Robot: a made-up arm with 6 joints. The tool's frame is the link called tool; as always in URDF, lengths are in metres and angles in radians.
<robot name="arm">
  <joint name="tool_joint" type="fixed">
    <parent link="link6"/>
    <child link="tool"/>
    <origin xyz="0.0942 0.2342 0.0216" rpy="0 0 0"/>
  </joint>
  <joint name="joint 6" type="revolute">
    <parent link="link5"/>
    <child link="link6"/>
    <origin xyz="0.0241 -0.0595 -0.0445" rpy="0 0 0"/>
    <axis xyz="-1 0 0"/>
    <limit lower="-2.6" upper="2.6"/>
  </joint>
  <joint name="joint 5" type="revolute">
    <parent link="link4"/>
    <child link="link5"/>
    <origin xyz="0.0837 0.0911 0.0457" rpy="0 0 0"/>
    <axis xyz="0 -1 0"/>
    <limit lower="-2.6" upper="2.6"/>
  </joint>
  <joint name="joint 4" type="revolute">
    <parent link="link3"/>
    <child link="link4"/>
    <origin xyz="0.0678 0.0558 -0.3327" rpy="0 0 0"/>
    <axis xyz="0 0 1"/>
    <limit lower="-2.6" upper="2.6"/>
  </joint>
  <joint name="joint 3" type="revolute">
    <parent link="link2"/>
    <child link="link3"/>
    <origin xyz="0.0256 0.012 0.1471" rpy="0 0 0"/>
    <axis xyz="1 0 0"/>
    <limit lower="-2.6" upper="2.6"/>
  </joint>
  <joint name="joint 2" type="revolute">
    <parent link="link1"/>
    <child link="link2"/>
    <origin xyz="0.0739 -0.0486 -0.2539" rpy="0 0 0"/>
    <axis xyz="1 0 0"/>
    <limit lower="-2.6" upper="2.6"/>
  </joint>
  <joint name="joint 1" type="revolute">
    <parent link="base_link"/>
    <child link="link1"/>
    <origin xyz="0 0 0.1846" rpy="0 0 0"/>
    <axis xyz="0 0 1"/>
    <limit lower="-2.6" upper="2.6"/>
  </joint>
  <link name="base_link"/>
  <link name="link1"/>
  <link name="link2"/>
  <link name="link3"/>
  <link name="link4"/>
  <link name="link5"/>
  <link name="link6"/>
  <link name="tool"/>
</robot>
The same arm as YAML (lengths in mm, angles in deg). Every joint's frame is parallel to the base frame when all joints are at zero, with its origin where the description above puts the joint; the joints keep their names.
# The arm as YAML. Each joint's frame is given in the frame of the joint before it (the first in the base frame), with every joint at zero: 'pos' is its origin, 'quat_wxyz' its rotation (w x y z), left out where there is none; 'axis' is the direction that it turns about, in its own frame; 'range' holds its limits. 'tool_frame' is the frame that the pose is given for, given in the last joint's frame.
length_unit: mm
angle_unit: deg
joints:
  - joint: joint 1
    pos: [0.0, 0.0, 184.6]
    axis: [0.0, 0.0, 1.0]
    range: [-148.97, 148.97]
  - joint: joint 2
    pos: [73.9, -48.6, -253.9]
    axis: [1.0, 0.0, 0.0]
    range: [-148.97, 148.97]
  - joint: joint 3
    pos: [25.6, 12.0, 147.1]
    axis: [1.0, 0.0, 0.0]
    range: [-148.97, 148.97]
  - joint: joint 4
    pos: [67.8, 55.8, -332.7]
    axis: [0.0, 0.0, 1.0]
    range: [-148.97, 148.97]
  - joint: joint 5
    pos: [83.7, 91.1, 45.7]
    axis: [0.0, -1.0, 0.0]
    range: [-148.97, 148.97]
  - joint: joint 6
    pos: [24.1, -59.5, -44.5]
    axis: [-1.0, 0.0, 0.0]
    range: [-148.97, 148.97]
tool_frame:
  pos: [94.2, 234.2, 21.6]

